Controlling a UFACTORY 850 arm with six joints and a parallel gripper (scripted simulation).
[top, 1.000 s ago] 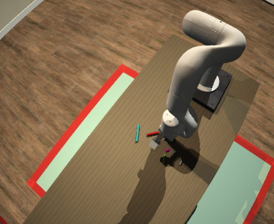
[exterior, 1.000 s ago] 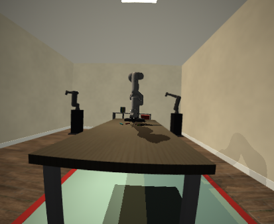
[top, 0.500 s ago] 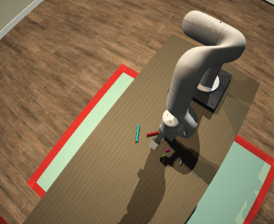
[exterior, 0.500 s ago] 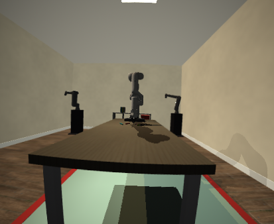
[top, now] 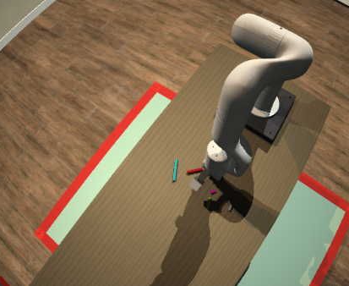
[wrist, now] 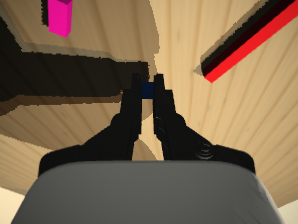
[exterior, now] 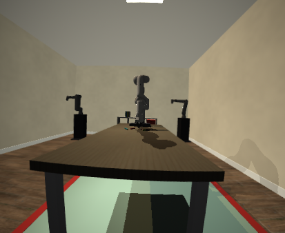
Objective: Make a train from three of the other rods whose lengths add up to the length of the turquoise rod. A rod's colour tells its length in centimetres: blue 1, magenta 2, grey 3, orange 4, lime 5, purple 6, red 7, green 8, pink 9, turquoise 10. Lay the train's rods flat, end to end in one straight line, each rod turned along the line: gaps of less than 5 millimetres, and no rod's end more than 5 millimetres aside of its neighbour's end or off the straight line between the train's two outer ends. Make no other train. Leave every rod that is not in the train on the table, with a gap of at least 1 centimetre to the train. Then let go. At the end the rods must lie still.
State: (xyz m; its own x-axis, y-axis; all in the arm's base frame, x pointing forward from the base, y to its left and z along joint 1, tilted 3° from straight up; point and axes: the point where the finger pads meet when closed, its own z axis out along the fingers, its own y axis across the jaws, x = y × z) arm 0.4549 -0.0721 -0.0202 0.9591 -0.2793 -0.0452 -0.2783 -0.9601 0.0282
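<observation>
Right now my hand is 20 mm above the blue rod. Also, from my hand: red rod 80 mm to the right, 30 mm below, 10 mm ahead; lime rod 120 mm ahead, 50 mm to the left, 30 mm below; magenta rod 60 mm ahead, 40 mm to the left, 30 mm below.
</observation>
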